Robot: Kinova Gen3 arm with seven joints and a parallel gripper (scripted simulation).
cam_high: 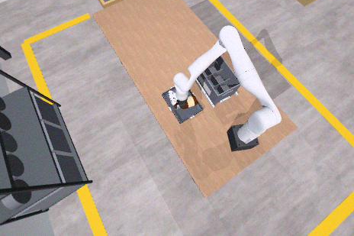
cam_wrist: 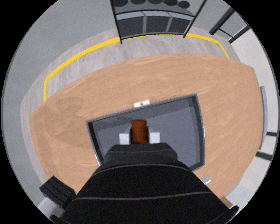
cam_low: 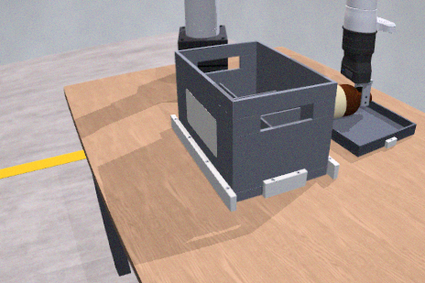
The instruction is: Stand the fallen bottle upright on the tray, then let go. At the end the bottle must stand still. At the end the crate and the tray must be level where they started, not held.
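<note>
The brown bottle is 5 cm to the right of my hand, 1 cm below it and 1 cm behind it. Round my hand: dark grey tray (5 cm to the right, 3 cm below, 2 cm ahead); dark grey crate (32 cm to the right, 4 cm ahead, 4 cm above).
</note>
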